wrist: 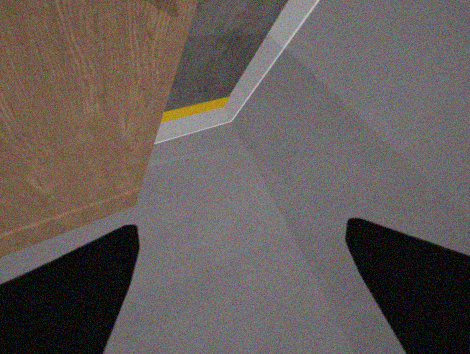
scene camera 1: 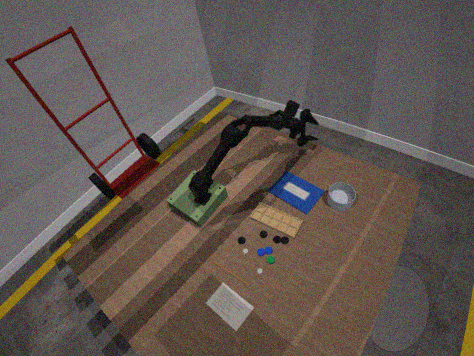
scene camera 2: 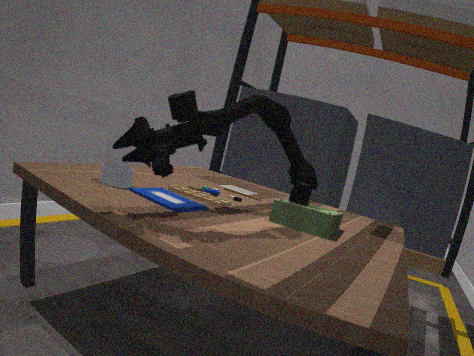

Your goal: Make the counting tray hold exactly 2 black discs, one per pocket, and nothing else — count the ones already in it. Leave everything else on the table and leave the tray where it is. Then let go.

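Note:
The counting tray [scene camera 1: 276,220] [scene camera 2: 194,193] is a tan, gridded rectangle lying flat on the table; no disc can be made out in its pockets in scene camera 1. Several black discs lie beside it on the table: one disc [scene camera 1: 242,240] is apart to the left, another disc [scene camera 1: 263,234] is near the tray's edge, and a pair, one disc [scene camera 1: 277,239] and another [scene camera 1: 285,240], sit close together. My gripper [scene camera 1: 317,130] [scene camera 2: 119,153] [wrist: 244,232] is open and empty, raised above the table's far side, well away from the tray and discs.
Two blue discs [scene camera 1: 261,252] [scene camera 1: 269,250], a green disc [scene camera 1: 270,260] and small white discs [scene camera 1: 245,251] [scene camera 1: 259,271] lie near the black ones. A blue mat [scene camera 1: 277,187] [scene camera 2: 145,191], a round grey container [scene camera 1: 341,206] [scene camera 2: 116,176] and a printed sheet [scene camera 1: 230,306] lie on the table.

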